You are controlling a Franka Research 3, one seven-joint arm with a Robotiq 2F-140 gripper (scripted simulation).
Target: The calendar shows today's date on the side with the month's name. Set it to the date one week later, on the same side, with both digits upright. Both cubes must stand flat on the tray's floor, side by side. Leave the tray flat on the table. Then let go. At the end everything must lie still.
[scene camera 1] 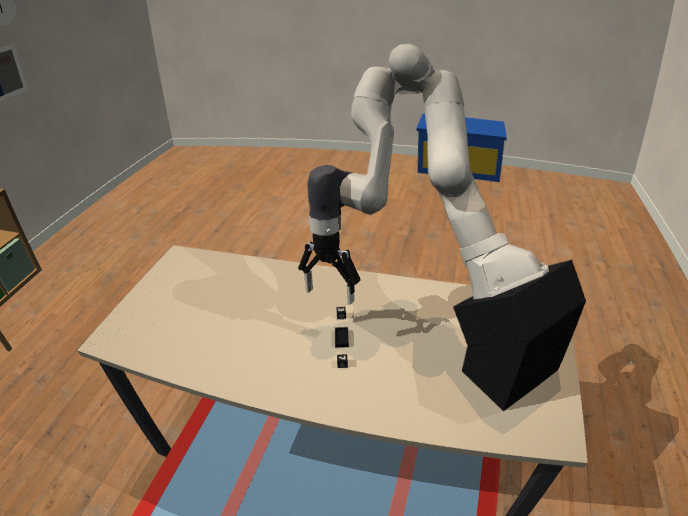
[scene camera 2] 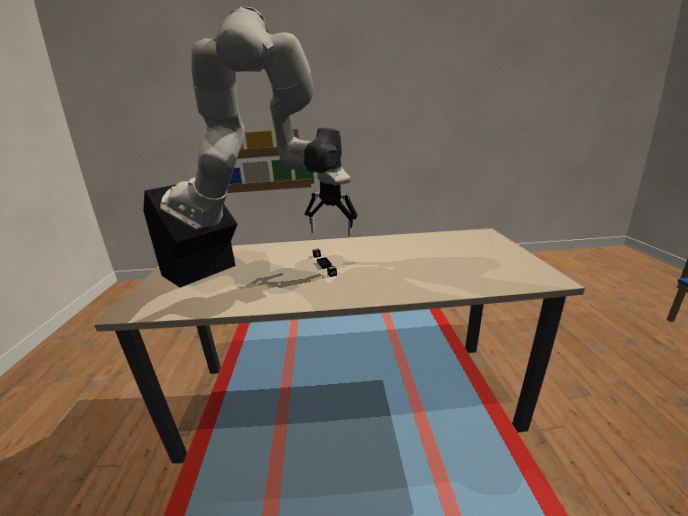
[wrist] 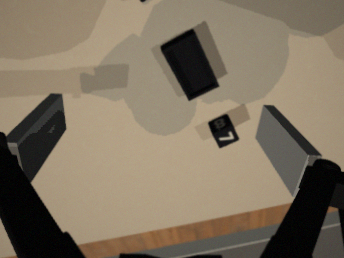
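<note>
Scene camera 2 shows me my gripper, and the wrist view shows the gripper too. A black tray is also there to be seen in the pictures.
</note>
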